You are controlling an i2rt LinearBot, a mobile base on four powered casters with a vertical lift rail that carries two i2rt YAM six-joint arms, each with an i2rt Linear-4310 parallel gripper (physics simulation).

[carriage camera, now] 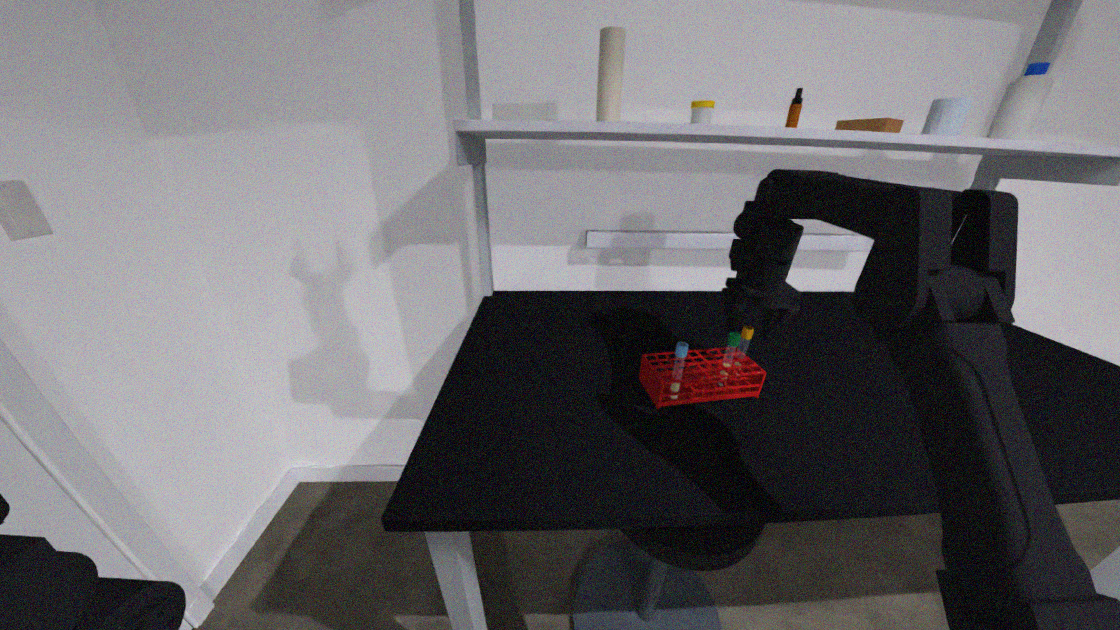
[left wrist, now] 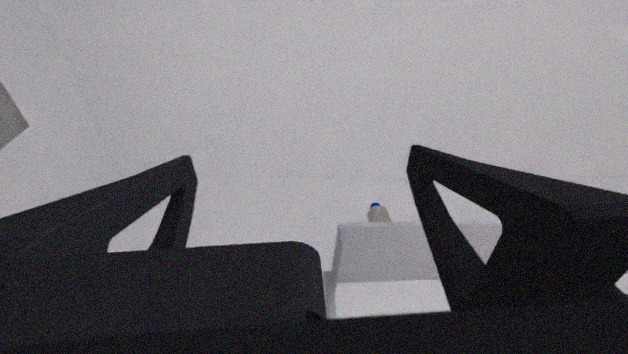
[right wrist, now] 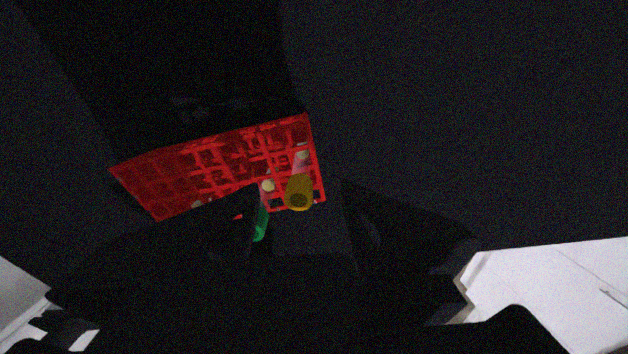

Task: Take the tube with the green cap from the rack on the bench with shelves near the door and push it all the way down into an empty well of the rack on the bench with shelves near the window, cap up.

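The tube with the green cap stands cap up in the red rack on the black bench top. A tube with a yellow cap stands in the rack's right end beside it. A tube with a blue cap stands near the rack's left end. My right gripper is partly open above the right end, with its fingers either side of the yellow cap, not gripping it. Its left finger partly hides the green cap in the right wrist view. My left gripper is open and empty, away from the rack.
A shelf above the bench holds a tall beige cylinder, a yellow-lidded jar, an amber bottle, a brown box and a blue-capped bottle. A round stool is under the bench's front edge.
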